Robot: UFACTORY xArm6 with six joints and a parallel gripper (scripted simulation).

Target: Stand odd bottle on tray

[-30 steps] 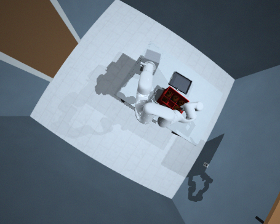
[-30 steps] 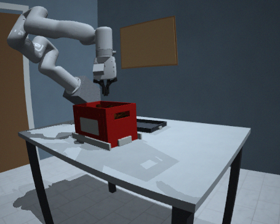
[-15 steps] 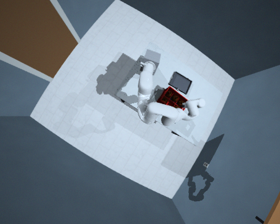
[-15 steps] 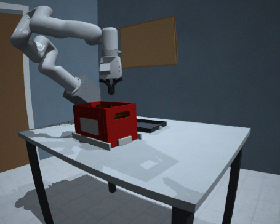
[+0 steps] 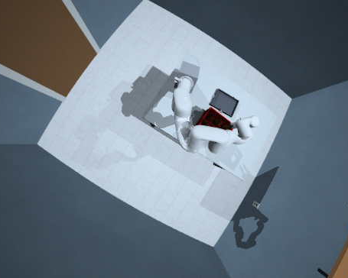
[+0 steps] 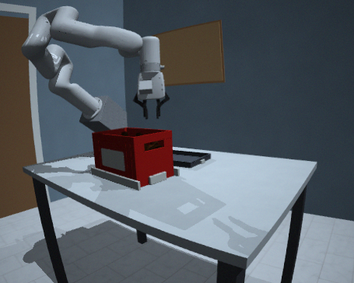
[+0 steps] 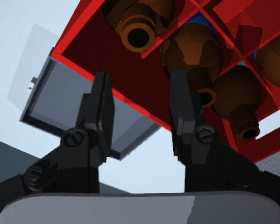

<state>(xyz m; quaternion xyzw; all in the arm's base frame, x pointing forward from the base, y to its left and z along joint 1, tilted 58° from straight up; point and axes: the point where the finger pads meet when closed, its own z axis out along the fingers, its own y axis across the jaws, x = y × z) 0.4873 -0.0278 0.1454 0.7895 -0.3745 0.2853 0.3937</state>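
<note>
The red crate lies 9 cm behind my hand, 2 cm to the right of it and 16 cm below it. From my hand the other things lie so: glass bottle (17 cm behind, 3 cm to the left, 16 cm below); dark tray (5 cm behind, 26 cm to the left, 23 cm below).
</note>
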